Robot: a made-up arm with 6 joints.
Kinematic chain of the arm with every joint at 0, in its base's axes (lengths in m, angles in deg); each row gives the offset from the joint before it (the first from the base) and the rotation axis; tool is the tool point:
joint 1: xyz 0 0 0.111 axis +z
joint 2: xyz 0 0.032 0 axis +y
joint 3: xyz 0 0 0.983 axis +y
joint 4: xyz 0 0 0.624 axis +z
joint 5: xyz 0 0 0 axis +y
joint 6: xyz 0 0 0.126 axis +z
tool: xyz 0 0 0
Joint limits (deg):
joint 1: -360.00..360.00
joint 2: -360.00..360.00
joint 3: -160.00..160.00
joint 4: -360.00..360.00
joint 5: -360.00..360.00
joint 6: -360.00..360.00
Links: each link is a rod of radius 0.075 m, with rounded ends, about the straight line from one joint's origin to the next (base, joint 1, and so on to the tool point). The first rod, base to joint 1, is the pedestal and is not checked.
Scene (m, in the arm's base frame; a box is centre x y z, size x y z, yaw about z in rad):
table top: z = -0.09
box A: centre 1.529 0.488 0.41 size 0.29 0.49 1 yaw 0.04
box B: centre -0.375 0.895 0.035 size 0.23 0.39 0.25 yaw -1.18
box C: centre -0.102 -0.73 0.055 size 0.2 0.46 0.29 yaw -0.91
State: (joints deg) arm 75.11 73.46 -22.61 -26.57 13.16 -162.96
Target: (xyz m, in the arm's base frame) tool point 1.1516 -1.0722 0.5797
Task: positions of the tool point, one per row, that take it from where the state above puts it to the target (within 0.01 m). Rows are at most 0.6 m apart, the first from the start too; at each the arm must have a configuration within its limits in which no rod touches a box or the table.
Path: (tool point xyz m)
1: 0.6846 1.2433 1.0230
2: 0.8774 0.9271 1.1820
3: 0.9434 0.5920 1.3157
4: 0.8906 0.2870 1.4214
5: 0.7466 0.0519 1.4971
6: 1.0739 -0.2348 1.2772
7: 1.2233 -0.6452 0.9640
8: 1.1516 -1.0722 0.5797

